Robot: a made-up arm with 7 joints. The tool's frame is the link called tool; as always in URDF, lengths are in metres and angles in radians.
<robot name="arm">
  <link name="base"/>
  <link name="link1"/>
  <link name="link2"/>
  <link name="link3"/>
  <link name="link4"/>
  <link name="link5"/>
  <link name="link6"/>
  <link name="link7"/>
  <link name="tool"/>
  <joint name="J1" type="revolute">
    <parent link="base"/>
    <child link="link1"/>
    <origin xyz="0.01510 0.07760 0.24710"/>
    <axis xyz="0 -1 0"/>
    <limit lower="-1.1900" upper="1.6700" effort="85" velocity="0.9"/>
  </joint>
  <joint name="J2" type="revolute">
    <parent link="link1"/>
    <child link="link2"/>
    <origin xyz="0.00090 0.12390 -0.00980"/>
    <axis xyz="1 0 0"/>
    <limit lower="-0.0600" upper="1.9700" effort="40" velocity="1.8"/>
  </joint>
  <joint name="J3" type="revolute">
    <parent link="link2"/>
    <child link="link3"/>
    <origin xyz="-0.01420 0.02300 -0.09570"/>
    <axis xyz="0 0 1"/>
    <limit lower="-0.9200" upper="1.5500" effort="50" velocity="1.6"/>
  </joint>
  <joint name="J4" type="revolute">
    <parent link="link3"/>
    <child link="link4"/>
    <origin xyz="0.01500 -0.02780 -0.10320"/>
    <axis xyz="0 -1 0"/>
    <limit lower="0.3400" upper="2.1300" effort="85" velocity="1"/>
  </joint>
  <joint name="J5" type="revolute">
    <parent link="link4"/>
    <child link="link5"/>
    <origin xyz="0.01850 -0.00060 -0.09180"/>
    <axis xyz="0 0 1"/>
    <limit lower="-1.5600" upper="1.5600" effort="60" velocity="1.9"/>
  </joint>
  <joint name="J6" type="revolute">
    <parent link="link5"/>
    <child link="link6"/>
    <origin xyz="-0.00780 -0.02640 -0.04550"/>
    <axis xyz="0 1 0"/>
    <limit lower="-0.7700" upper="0.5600" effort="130" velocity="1.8"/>
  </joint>
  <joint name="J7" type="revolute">
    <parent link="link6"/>
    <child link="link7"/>
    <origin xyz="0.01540 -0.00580 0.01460"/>
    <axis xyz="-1 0 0"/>
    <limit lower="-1.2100" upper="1.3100" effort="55" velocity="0.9"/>
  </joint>
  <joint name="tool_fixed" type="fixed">
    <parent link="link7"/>
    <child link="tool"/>
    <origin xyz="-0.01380 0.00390 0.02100" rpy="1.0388 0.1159 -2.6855"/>
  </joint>
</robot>
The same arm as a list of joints. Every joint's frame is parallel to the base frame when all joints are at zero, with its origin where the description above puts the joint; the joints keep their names.
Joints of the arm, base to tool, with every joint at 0 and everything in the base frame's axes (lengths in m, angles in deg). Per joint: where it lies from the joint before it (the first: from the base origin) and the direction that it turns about. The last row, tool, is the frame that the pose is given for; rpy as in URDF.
J1: axis 0 -1 0 xyz 0.0151 0.0776 0.2471
J2: axis 1 0 0 xyz 0.0009 0.1239 -0.0098
J3: axis 0 0 1 xyz -0.0142 0.023 -0.0957
J4: axis 0 -1 0 xyz 0.015 -0.0278 -0.1032
J5: axis 0 0 1 xyz 0.0185 -0.0006 -0.0918
J6: axis 0 1 0 xyz -0.0078 -0.0264 -0.0455
J7: axis -1 0 0 xyz 0.0154 -0.0058 0.0146
tool: xyz -0.0138 0.0039 0.021 rpy 59.52 6.64 -153.87
Joint limits (deg, base to tool): -68.18..95.68 -3.44..112.87 -52.71..88.81 19.48..122.04 -89.38..89.38 -44.12..32.09 -69.33..75.06

